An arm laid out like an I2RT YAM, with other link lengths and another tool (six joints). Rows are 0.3 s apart.
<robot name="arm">
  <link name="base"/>
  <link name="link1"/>
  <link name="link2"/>
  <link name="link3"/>
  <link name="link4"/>
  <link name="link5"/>
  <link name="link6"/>
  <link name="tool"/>
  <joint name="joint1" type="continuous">
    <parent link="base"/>
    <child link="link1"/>
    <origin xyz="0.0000 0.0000 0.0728"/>
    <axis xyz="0 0 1"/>
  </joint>
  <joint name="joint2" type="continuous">
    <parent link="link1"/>
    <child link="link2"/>
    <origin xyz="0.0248 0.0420 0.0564"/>
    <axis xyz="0 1 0"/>
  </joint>
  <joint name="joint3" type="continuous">
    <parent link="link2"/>
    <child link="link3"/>
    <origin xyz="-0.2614 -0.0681 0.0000"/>
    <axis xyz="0 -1 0"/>
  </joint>
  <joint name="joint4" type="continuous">
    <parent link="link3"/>
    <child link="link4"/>
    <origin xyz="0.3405 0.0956 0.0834"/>
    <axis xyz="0 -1 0"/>
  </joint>
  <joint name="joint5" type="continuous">
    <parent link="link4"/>
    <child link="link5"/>
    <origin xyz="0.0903 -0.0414 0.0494"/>
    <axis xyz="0 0 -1"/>
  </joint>
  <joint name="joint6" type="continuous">
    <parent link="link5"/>
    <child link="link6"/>
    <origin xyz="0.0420 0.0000 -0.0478"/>
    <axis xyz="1 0 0"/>
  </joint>
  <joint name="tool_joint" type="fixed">
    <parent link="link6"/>
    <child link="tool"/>
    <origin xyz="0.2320 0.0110 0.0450" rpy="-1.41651 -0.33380 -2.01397"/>
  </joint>
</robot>
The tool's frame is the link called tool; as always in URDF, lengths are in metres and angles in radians. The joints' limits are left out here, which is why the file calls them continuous.
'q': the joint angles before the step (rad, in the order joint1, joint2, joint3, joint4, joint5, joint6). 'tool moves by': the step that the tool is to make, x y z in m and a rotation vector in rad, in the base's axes. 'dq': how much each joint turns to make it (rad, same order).
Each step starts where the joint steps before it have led.
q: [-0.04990, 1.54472, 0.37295, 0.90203, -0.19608, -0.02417]
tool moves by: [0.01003, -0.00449, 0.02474, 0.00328, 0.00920, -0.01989]
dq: [0.00398, -0.09714, 0.03350, -0.13826, 0.02221, 0.00934]
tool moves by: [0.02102, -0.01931, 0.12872, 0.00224, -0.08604, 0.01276]
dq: [-0.06352, -0.23402, 0.15784, -0.30815, -0.07619, -0.00933]
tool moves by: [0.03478, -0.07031, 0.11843, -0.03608, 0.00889, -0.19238]
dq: [-0.03574, 0.01182, 0.36863, -0.36202, 0.16083, -0.00572]
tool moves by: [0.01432, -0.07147, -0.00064, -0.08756, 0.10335, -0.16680]
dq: [-0.05061, 0.09984, 0.17287, -0.16163, 0.13784, -0.07265]
